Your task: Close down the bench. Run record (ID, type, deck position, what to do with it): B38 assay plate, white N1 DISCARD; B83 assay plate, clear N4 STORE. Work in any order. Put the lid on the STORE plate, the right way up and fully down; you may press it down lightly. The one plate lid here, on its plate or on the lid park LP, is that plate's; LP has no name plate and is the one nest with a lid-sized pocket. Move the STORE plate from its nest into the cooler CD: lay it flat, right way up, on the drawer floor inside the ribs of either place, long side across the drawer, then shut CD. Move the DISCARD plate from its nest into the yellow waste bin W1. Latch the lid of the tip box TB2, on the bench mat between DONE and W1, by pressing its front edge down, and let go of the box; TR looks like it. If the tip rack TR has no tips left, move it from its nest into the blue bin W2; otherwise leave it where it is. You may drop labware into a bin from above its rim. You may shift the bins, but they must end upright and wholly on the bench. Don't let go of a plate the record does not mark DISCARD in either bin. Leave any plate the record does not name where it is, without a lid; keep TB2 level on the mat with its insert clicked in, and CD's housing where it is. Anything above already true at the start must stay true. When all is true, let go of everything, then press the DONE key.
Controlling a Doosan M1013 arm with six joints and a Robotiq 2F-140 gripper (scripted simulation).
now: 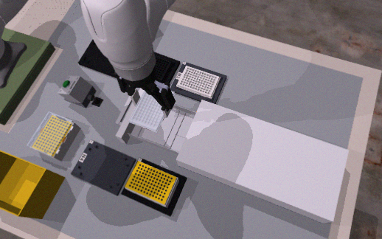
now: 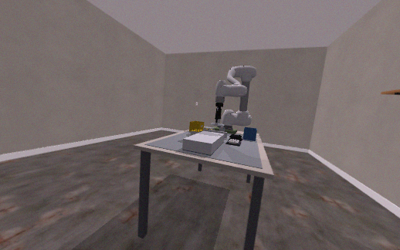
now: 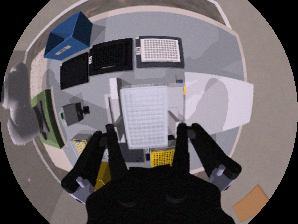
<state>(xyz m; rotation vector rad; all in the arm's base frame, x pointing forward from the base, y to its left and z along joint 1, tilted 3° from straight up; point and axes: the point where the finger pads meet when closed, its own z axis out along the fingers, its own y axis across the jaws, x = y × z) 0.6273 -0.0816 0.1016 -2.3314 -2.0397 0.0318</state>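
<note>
Now: the cooler drawer 3 cm ahead of my hand, 1 cm to the right of it and 14 cm below it. Round my hand: cooler CD: 17 cm ahead, 2 cm to the right, 13 cm below; then flat grey lid: 1 cm below; then clear assay plate: 2 cm below.
</note>
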